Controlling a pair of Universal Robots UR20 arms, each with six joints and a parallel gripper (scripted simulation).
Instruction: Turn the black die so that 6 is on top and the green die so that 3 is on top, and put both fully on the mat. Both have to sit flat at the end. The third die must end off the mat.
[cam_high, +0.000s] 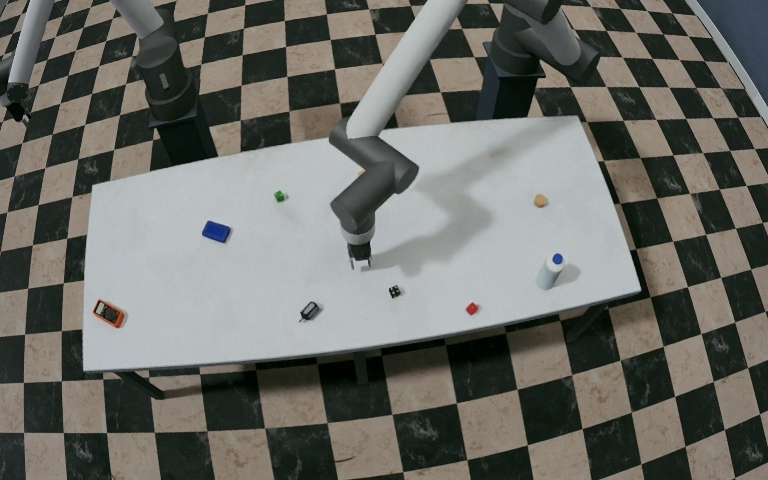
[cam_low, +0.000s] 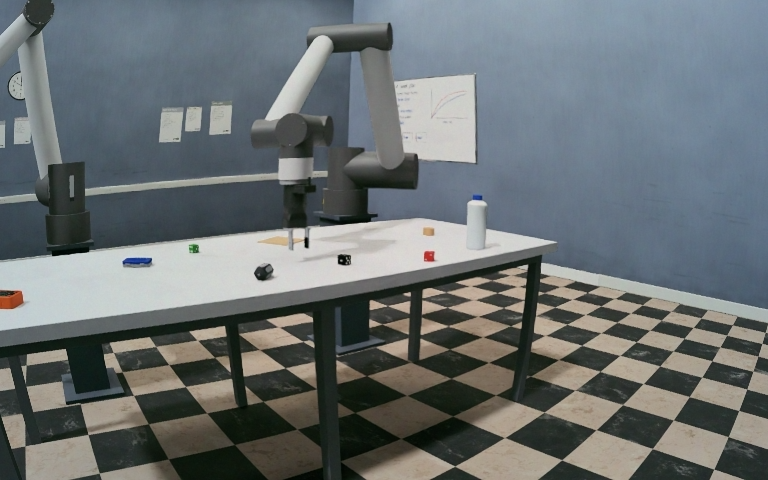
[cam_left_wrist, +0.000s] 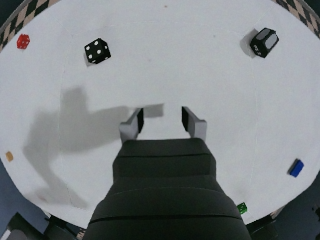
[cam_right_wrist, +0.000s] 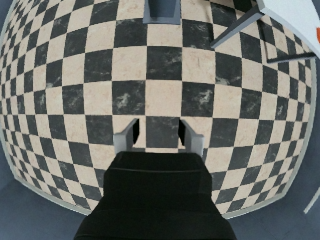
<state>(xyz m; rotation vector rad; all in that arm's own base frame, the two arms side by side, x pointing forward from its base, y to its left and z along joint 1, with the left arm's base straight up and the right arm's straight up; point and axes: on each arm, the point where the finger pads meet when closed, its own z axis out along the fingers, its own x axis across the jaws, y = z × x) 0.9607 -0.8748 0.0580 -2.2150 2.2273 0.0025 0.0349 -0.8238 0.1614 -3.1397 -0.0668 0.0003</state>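
Now: left hand 100 mm short of the black die, 100 mm to the right of it and 40 mm above it. From my left hand the other things lie so: tan mat (360 mm behind, 130 mm to the left, 60 mm below); then red die (210 mm ahead, 350 mm to the left, 40 mm below); then green die (340 mm behind, 260 mm to the right, 40 mm below).
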